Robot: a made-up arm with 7 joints. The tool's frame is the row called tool. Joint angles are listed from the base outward. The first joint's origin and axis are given. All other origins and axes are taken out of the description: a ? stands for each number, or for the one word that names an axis. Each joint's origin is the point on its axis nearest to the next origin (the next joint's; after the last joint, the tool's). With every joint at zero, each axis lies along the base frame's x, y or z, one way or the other. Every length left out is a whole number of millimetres.
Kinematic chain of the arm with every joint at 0, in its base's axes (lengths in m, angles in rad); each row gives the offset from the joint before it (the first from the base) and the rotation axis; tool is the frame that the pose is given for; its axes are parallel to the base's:
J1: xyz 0 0 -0.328 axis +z
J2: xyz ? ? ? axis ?
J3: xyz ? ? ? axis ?
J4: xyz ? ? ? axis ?
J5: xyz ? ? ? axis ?
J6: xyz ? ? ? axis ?
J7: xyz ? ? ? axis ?
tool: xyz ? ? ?
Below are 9 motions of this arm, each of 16 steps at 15 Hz.
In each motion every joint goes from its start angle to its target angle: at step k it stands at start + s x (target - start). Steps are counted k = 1, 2, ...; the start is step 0. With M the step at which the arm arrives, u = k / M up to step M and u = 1 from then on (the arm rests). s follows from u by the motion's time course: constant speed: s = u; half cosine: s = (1 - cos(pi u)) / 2; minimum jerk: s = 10 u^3 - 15 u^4 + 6 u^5.
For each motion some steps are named. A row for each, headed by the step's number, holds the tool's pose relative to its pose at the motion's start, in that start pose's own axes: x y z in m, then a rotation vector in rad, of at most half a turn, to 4 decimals.
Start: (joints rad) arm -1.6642 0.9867 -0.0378 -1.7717 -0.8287 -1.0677 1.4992
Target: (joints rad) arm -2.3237 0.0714 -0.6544 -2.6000 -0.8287 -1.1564 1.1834
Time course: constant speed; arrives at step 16
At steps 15, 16:
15: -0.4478 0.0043 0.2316 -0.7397 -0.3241 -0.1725
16: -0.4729 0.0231 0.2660 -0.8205 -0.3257 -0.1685

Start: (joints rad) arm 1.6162 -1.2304 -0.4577 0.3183 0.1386 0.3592 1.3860
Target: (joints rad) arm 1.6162 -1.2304 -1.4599 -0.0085 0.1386 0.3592 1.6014
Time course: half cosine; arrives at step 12
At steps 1, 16:
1: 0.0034 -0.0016 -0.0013 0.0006 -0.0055 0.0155
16: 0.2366 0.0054 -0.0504 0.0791 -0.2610 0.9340

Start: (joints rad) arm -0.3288 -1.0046 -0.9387 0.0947 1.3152 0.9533 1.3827
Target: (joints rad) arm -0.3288 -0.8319 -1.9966 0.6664 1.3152 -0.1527 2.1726
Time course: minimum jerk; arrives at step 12
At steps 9, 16:
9: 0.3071 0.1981 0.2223 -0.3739 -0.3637 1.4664
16: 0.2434 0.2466 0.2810 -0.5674 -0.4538 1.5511

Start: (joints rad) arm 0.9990 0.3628 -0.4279 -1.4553 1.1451 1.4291 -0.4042
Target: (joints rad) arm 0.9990 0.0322 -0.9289 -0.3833 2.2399 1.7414 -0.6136
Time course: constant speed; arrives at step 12
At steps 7, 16:
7: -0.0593 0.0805 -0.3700 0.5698 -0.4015 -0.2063
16: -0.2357 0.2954 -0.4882 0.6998 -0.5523 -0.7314

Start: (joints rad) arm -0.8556 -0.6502 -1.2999 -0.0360 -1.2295 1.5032 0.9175
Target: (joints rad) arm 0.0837 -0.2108 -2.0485 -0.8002 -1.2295 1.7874 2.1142
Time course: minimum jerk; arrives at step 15
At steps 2, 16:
2: 0.0032 0.0028 -0.0033 -0.0036 0.0115 0.0011
16: 0.2715 0.1361 -0.0104 -0.4312 0.9798 -0.2724

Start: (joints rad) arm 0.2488 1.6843 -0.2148 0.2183 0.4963 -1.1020 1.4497
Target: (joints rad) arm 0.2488 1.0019 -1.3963 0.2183 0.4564 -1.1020 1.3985
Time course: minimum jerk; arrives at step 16
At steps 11, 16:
11: 0.3451 0.1520 -0.0057 0.1807 -0.2383 1.0804
16: 0.3581 0.2020 0.0167 0.2243 -0.3604 1.2972

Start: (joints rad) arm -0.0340 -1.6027 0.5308 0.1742 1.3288 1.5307 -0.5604
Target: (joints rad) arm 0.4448 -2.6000 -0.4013 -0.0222 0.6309 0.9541 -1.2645
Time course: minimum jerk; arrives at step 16
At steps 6, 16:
6: -0.0844 0.1242 -0.1513 0.2811 -0.1087 -0.2748
16: -0.3451 0.7341 -0.1186 0.7300 0.2622 -1.2324

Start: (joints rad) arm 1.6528 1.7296 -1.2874 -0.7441 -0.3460 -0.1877 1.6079
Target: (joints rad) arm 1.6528 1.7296 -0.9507 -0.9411 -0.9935 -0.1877 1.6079
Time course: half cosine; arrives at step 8
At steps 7, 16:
7: 0.0246 -0.0576 -0.2126 0.3199 -0.3476 -0.0452
16: 0.0284 -0.0596 -0.2196 0.3312 -0.3612 -0.0428

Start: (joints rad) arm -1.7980 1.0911 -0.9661 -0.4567 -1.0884 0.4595 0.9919
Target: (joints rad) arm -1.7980 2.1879 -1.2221 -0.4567 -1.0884 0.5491 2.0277
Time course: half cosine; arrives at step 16
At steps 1, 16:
1: 0.0017 -0.0015 0.0013 -0.0021 0.0093 0.0100
16: 0.2027 0.0215 0.1062 -0.8198 0.8489 0.7323

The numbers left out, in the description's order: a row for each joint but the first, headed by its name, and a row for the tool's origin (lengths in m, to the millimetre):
J2: xyz -0.039 0.14 0, axis -y
J3: xyz 0.326 0 0.048, axis -x
J4: xyz 0 0.209 -0.093, axis +y
J5: xyz -0.036 0 0.039, axis +z
J6: xyz 0.007 0.021 0, axis -x
J7: xyz 0 -0.49 -0.029, axis +y
tool: xyz -0.112 0 0.073

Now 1 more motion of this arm.
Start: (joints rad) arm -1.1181 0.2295 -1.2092 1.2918 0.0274 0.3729 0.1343
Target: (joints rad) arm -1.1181 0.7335 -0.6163 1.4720 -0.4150 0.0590 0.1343
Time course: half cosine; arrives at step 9
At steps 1, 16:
1: -0.0101 0.0083 0.0018 -0.0056 0.0099 -0.0258
16: -0.3013 0.4061 -0.0627 -0.0625 -0.0370 -0.9628

